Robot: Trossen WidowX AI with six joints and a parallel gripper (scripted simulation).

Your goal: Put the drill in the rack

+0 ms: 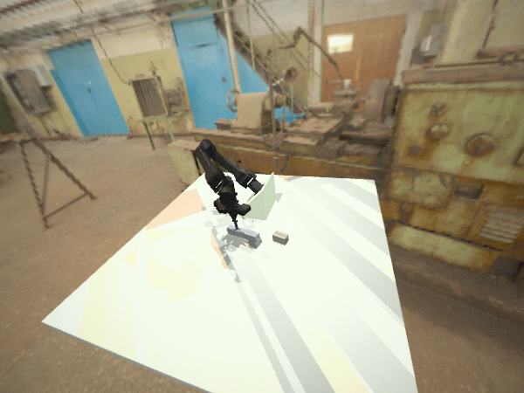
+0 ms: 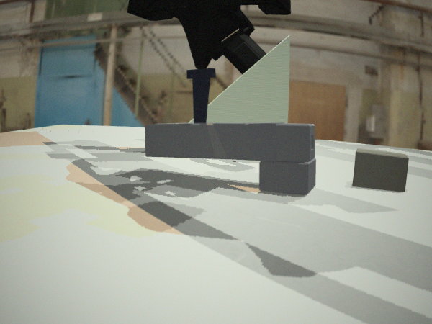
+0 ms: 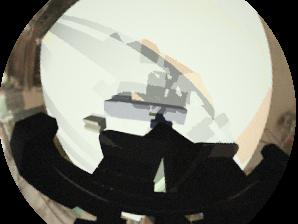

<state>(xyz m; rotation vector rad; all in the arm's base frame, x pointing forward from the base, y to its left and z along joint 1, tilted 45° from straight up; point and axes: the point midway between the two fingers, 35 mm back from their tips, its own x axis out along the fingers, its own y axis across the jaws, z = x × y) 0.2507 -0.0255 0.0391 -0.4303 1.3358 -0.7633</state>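
The key lies 30 mm below my gripper tip. From my gripper tip the other things lie so: grey housing bar: 80 mm below, 40 mm to the left; drill: 70 mm below, 60 mm to the left, 10 mm ahead; grey-brown block: 220 mm to the left, 100 mm below, 30 mm behind.
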